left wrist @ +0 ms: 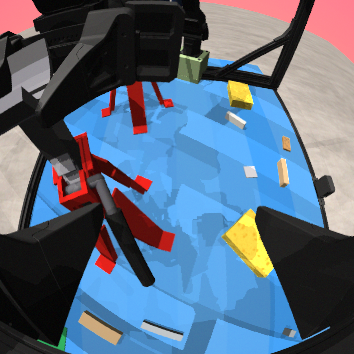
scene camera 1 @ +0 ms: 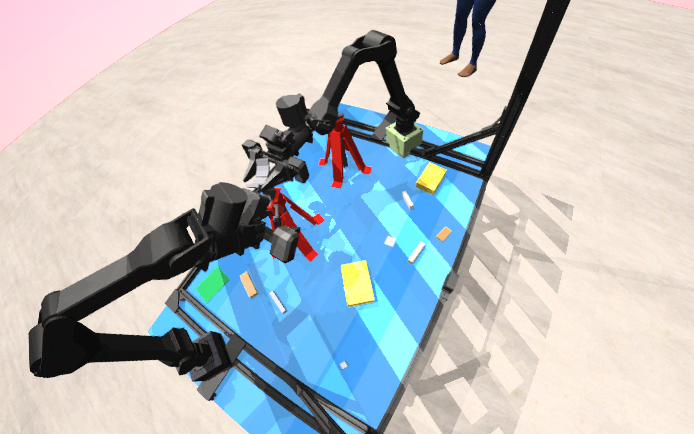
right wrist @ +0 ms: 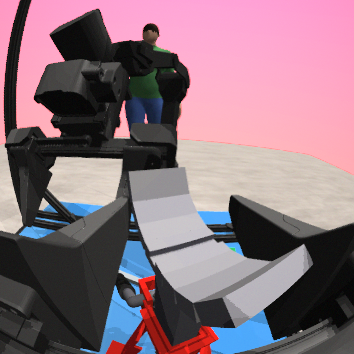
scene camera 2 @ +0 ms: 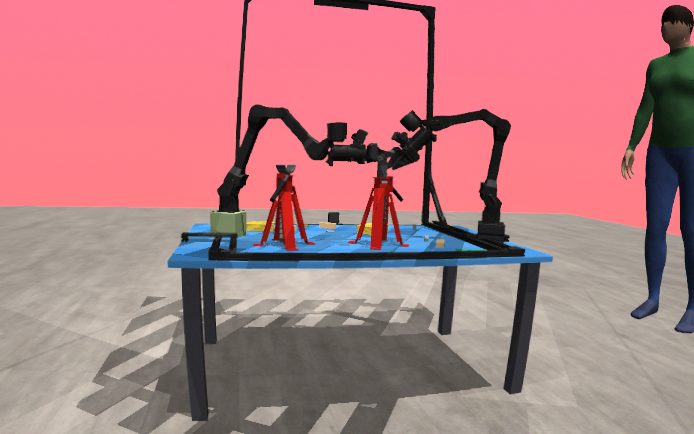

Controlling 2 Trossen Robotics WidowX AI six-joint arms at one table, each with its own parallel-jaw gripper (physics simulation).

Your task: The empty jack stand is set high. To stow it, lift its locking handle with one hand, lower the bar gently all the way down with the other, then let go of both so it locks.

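The red jack stand [scene camera 1: 290,221] [scene camera 2: 378,214] stands upright, its grey bar [scene camera 2: 382,169] [left wrist: 52,140] raised well above the body, with an empty curved saddle [scene camera 1: 262,167] [right wrist: 172,220] on top. My right gripper [right wrist: 180,203] is shut on the saddle, one finger on either side. The stand's black locking handle [scene camera 2: 397,194] [left wrist: 131,245] [right wrist: 125,290] slopes down and outward from the body. My left gripper [left wrist: 181,213] is open and empty, above the handle; the handle shows between its fingers in the left wrist view, nearer the left one, and is not held.
A second red jack stand [scene camera 1: 336,153] [scene camera 2: 288,214] [left wrist: 137,107] stands beside it, beneath my right arm. Yellow blocks [scene camera 1: 357,283] [scene camera 1: 431,178], small white and tan pieces and a green piece [scene camera 1: 212,284] lie on the blue table. Black rails border the table.
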